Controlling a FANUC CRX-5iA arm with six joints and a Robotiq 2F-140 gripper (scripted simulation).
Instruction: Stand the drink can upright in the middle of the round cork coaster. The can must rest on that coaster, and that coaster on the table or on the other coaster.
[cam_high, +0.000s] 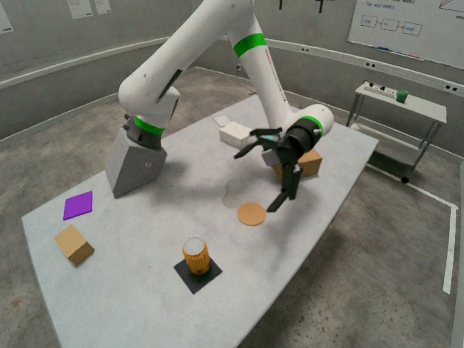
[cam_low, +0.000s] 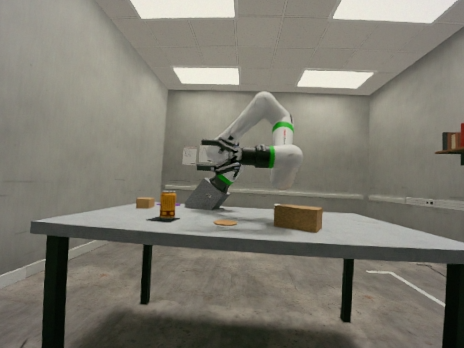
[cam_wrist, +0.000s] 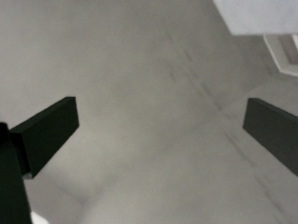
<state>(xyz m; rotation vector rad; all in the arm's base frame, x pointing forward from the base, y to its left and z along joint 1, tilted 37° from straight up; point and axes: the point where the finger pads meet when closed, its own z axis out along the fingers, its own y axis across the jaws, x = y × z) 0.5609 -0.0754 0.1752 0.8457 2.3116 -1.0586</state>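
The drink can lies 60 mm behind my hand, 160 mm to the right of it and 220 mm below it. From my hand the other things lie so: dark square coaster (50 mm behind, 170 mm to the right, 280 mm below); cork-coloured block (130 mm behind, 410 mm to the left, 240 mm below); round cork coaster (90 mm behind, 100 mm to the left, 280 mm below).
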